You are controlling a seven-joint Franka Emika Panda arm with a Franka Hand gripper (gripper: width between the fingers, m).
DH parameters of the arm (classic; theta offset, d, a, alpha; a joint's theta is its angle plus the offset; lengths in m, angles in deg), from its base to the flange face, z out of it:
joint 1: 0 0.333 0 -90
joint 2: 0 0 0 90
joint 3: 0 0.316 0.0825 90
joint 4: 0 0 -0.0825 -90
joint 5: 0 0.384 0 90
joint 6: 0 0 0.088 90
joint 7: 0 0.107 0 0
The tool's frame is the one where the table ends.
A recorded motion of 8 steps. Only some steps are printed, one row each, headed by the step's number.
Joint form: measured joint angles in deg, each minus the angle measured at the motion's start. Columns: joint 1, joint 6, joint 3, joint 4, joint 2, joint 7, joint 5.
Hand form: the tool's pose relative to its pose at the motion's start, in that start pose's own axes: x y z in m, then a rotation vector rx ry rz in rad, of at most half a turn. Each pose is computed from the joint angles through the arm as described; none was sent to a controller.
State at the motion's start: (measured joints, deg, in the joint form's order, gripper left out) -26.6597 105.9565 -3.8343 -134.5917 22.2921 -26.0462 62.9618
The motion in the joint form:
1: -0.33 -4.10 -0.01 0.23 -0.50 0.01 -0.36
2: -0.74 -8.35 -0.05 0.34 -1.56 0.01 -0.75
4: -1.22 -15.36 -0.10 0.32 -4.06 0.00 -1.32
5: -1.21 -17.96 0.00 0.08 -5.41 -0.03 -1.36
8: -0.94 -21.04 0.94 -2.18 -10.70 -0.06 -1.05
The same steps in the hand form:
1: -0.0071 -0.0067 0.0008 0.0299 -0.0566 -0.0099
2: -0.0164 -0.0160 -0.0013 0.0610 -0.1110 -0.0261
4: -0.0358 -0.0352 -0.0065 0.1085 -0.1991 -0.0632
5: -0.0456 -0.0445 -0.0074 0.1251 -0.2336 -0.0822
8: -0.0756 -0.0679 -0.0071 0.1403 -0.2748 -0.1384

